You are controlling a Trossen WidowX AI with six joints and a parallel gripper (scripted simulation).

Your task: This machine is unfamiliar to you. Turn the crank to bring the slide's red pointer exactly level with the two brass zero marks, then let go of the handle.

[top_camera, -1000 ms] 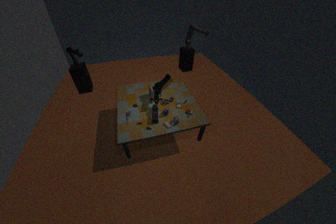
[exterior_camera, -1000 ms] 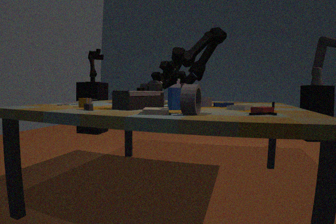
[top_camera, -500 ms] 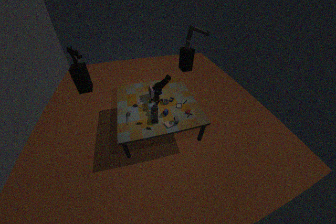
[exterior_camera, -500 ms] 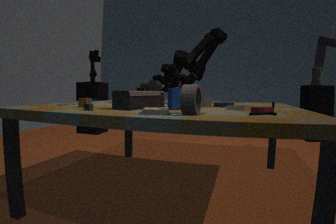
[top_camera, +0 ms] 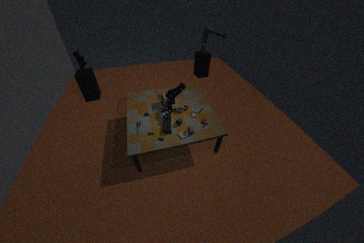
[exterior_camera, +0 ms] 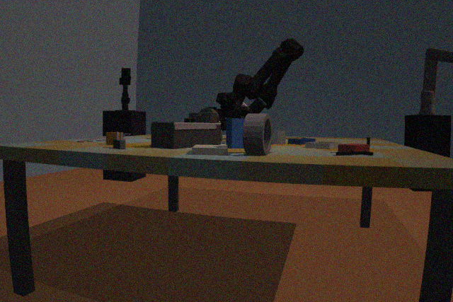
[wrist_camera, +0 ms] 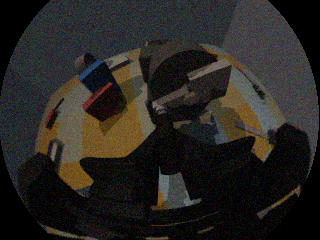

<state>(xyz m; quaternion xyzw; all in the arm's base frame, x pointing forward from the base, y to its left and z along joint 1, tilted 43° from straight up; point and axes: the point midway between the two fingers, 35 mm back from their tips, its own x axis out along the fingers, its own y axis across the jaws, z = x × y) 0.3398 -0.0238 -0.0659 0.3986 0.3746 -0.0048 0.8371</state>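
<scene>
Right now my gripper tip is 12 cm short of the red pointer, 7 cm to the left of it and 3 cm below it. From my gripper tip the other things lie so: blue block (16 cm ahead, 9 cm to the left); yellow block (31 cm to the right, 20 cm ahead, 3 cm below); dark crank handle (3 cm above, 2 cm behind, 1 cm to the left).
</scene>
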